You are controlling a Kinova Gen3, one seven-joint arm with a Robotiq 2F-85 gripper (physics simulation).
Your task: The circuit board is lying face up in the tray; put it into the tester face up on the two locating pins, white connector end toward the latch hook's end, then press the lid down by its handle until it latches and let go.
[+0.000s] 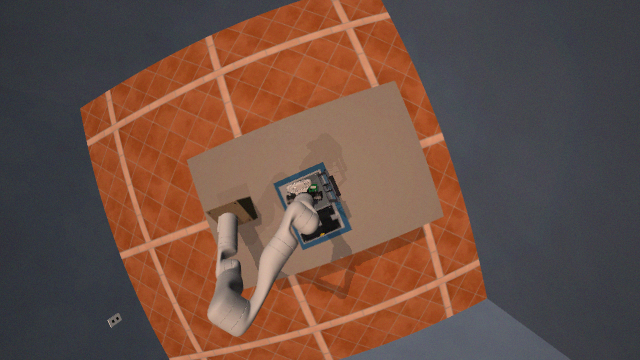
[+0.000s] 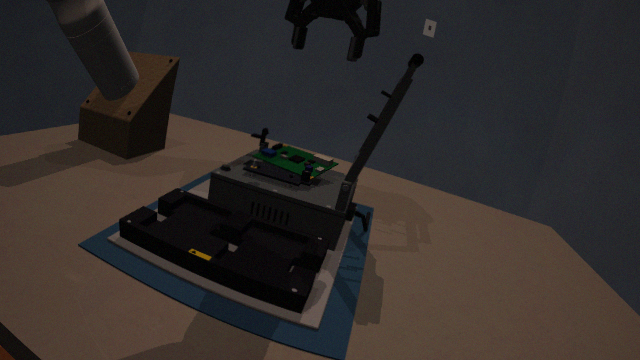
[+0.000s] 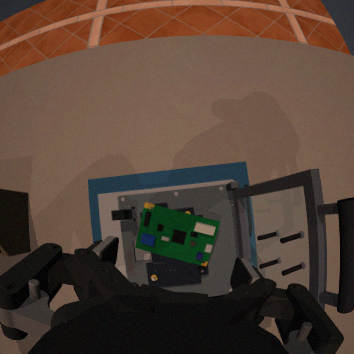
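Where they show: gripper, fingertip midpoint: (image 2: 323, 54) (image 3: 175, 261); arm's base, link origin: (image 1: 229, 218) (image 2: 120, 84).
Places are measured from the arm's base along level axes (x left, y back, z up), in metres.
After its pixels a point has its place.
The green circuit board (image 1: 313, 188) @(x 0.058, y -0.458, z -0.049 m) (image 2: 295, 159) @(x 0.045, y -0.424, z -0.050 m) (image 3: 177, 235) @(x 0.052, y -0.423, z -0.048 m) lies face up on the tester (image 2: 275, 200) @(x -0.053, y -0.451, z -0.080 m) (image 3: 227, 200) @(x 0.108, y -0.494, z -0.070 m), turned askew to the dark nest (image 3: 172, 272) @(x -0.007, y -0.420, z -0.061 m) and apparently not flat. Its white connector (image 3: 205, 228) @(x 0.066, y -0.460, z -0.038 m) is at the lid-hinge end; its blue part (image 3: 148, 239) @(x 0.042, y -0.382, z -0.048 m) is nearer the latch hook (image 2: 263, 137) @(x 0.071, y -0.349, z -0.039 m) (image 3: 121, 215) @(x 0.074, y -0.345, z -0.024 m). Whether any locating pin is in a hole cannot be told. The lid (image 2: 380, 120) @(x -0.021, y -0.545, z 0.047 m) (image 3: 314, 225) @(x 0.082, y -0.539, z 0.108 m) stands open, its handle (image 2: 416, 60) @(x 0.013, y -0.566, z 0.136 m) (image 3: 346, 255) @(x 0.061, y -0.551, z 0.142 m) at the raised end. My gripper (image 1: 304, 196) @(x 0.052, y -0.425, z 0.115 m) (image 2: 327, 47) @(x 0.052, y -0.425, z 0.115 m) (image 3: 175, 261) @(x 0.052, y -0.425, z 0.115 m) is open and empty, high above the board.
The black tray (image 2: 170, 255) @(x -0.210, y -0.416, z -0.116 m) in front of the tester holds no board and has a yellow label (image 2: 200, 254) @(x -0.198, y -0.449, z -0.102 m). Tray and tester stand on a white base plate over a blue mat (image 2: 350, 320) @(x -0.157, y -0.600, z -0.128 m) (image 3: 165, 172) @(x 0.153, y -0.390, z -0.128 m). A wooden wedge block (image 2: 147, 105) @(x 0.005, y -0.105, z -0.028 m) stands beside the arm.
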